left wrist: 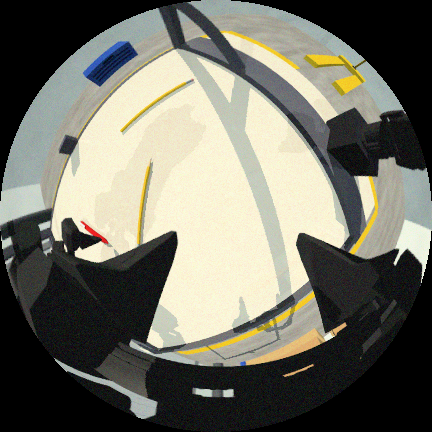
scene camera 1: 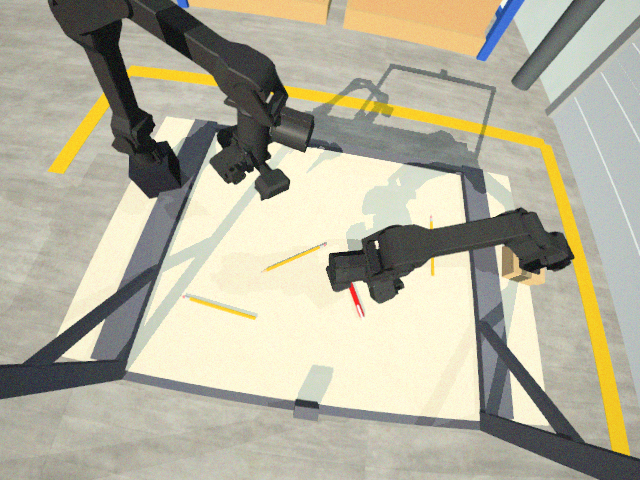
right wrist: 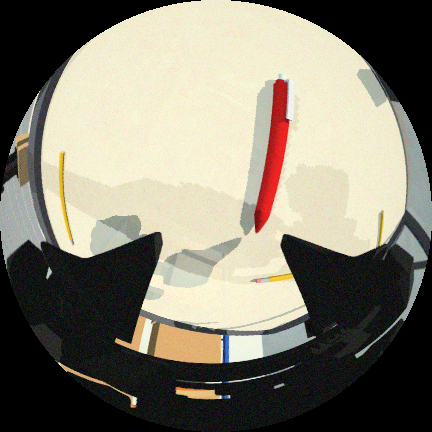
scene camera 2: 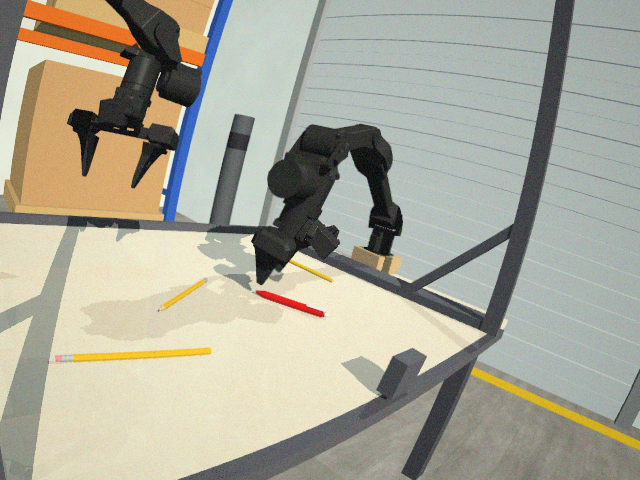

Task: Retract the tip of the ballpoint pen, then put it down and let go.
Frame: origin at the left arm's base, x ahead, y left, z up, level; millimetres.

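Seen in the pictures: left gripper, fingertip midpoint: (left wrist: 240, 238) (scene camera 1: 251, 186) (scene camera 2: 107, 182); right gripper, fingertip midpoint: (left wrist: 100, 255) (right wrist: 224, 240) (scene camera 2: 268, 277); left arm's base, link origin: (left wrist: 368, 140) (scene camera 1: 148, 157); right arm's base, link origin: (scene camera 1: 529, 261) (scene camera 2: 378, 252).
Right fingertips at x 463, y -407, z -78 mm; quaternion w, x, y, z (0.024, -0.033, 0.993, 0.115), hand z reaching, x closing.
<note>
Offsets run from my right fingertips to a thing's top centre.
The red ballpoint pen {dx -29, dy -58, dz -13 mm} (scene camera 1: 354, 295) (scene camera 2: 290, 303) (left wrist: 94, 232) (right wrist: 278, 155) lies flat on the table. Its white clip and button end show at the top in the right wrist view, and its pointed end is toward my right gripper; whether the writing tip is out is too small to tell. My right gripper (scene camera 2: 269, 276) (right wrist: 224, 240) is open and empty, low above the table near the pen's pointed end. In scene camera 1 its arm hides that end. My left gripper (scene camera 1: 250, 178) (scene camera 2: 109, 180) (left wrist: 240, 238) is open and empty, high above the table and far from the pen.
One yellow pencil {dx -152, dy +77, dz -20 mm} (scene camera 1: 294, 257) (scene camera 2: 182, 295) lies left of the pen, another pencil {dx -360, dy +0, dz -22 mm} (scene camera 1: 222, 307) (scene camera 2: 142, 354) farther left, and a third pencil {dx +244, dy +14, dz -22 mm} (scene camera 1: 432, 266) (scene camera 2: 311, 270) partly behind the right arm. A dark block {dx -214, dy -267, dz +28 mm} (scene camera 1: 306, 409) (scene camera 2: 401, 373) sits at the table edge.
</note>
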